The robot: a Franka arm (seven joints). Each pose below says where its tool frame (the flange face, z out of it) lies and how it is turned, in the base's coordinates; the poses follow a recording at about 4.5 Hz.
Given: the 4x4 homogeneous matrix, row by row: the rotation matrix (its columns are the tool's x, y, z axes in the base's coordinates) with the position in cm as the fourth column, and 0 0 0 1 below. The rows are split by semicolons.
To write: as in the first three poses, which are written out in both.
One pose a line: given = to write
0.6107, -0.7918, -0.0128, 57.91; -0.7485, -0.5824, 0.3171, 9.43; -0.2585, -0.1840, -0.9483, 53.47; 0, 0, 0, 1 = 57.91, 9.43, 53.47, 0.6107, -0.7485, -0.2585, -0.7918, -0.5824, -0.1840
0.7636, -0.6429, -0.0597, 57.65; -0.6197, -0.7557, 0.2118, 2.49; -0.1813, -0.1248, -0.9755, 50.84; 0, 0, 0, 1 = 57.65, 2.49, 50.84, 0.7636, -0.6197, -0.1813, -0.6429, -0.7557, -0.1248
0.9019, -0.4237, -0.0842, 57.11; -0.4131, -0.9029, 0.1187, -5.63; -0.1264, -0.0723, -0.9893, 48.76; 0, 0, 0, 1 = 57.11, -5.63, 48.76, 0.9019, -0.4131, -0.1264, -0.4237, -0.9029, -0.0723
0.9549, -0.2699, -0.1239, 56.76; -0.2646, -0.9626, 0.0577, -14.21; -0.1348, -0.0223, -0.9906, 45.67; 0, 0, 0, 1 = 56.76, -14.21, 45.67, 0.9549, -0.2646, -0.1348, -0.2699, -0.9626, -0.0223
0.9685, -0.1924, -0.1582, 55.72; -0.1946, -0.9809, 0.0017, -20.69; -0.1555, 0.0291, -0.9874, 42.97; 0, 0, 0, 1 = 55.72, -20.69, 42.97, 0.9685, -0.1946, -0.1555, -0.1924, -0.9809, 0.0291
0.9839, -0.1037, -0.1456, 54.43; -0.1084, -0.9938, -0.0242, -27.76; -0.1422, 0.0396, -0.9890, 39.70; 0, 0, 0, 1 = 54.43, -27.76, 39.70, 0.9839, -0.1084, -0.1422, -0.1037, -0.9938, 0.0396
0.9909, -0.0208, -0.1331, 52.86; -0.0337, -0.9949, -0.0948, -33.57; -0.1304, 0.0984, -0.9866, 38.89; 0, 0, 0, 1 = 52.86, -33.57, 38.89, 0.9909, -0.0337, -0.1304, -0.0208, -0.9949, 0.0984
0.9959, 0.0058, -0.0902, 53.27; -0.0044, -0.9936, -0.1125, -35.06; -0.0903, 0.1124, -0.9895, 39.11; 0, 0, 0, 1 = 53.27, -35.06, 39.11, 0.9959, -0.0044, -0.0903, 0.0058, -0.9936, 0.1124
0.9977, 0.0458, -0.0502, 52.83; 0.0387, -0.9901, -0.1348, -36.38; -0.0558, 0.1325, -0.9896, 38.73; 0, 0, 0, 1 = 52.83, -36.38, 38.73, 0.9977, 0.0387, -0.0558, 0.0458, -0.9901, 0.1325
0.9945, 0.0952, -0.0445, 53.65; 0.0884, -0.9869, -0.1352, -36.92; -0.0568, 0.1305, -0.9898, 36.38; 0, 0, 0, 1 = 53.65, -36.92, 36.38, 0.9945, 0.0884, -0.0568, 0.0952, -0.9869, 0.1305
